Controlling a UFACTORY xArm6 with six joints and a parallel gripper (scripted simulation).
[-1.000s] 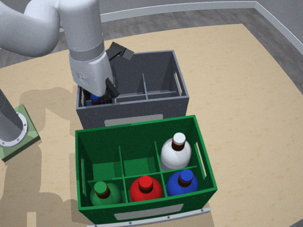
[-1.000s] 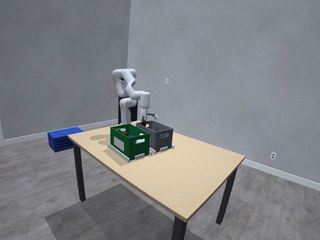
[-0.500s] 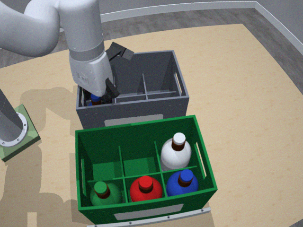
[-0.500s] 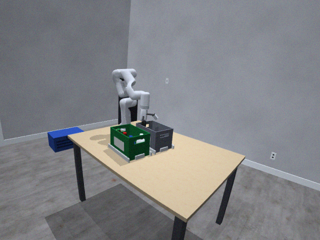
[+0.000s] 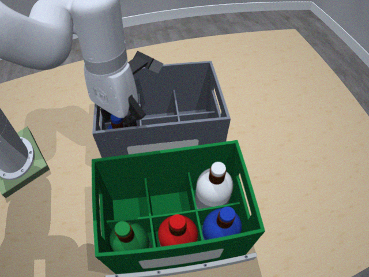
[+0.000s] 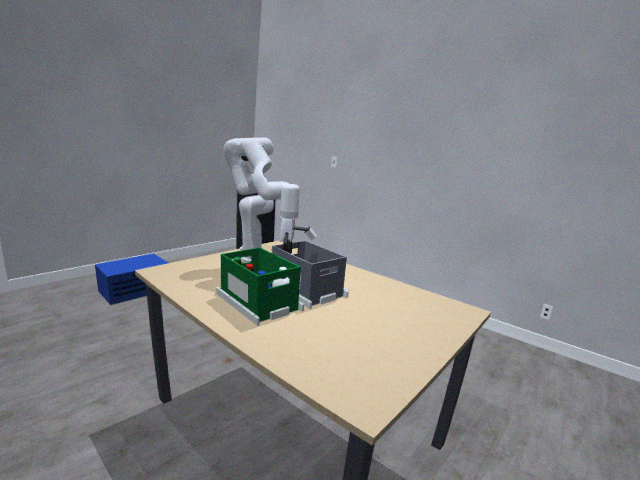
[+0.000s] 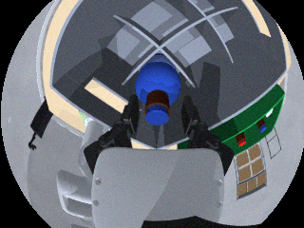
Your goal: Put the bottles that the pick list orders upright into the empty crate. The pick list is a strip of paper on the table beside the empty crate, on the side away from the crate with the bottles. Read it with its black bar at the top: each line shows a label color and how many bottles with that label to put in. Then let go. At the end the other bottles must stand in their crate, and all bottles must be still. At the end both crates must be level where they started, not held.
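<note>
My hand is 5 cm short of the red-label bottle, 25 cm to the left of it and 7 cm above it. From my hand the other things lie so: green crate 5 cm ahead, 21 cm to the right, 7 cm below; then white-label bottle 15 cm ahead, 17 cm to the right, 7 cm below; then grey crate 9 cm ahead, 3 cm to the left, 7 cm below.
</note>
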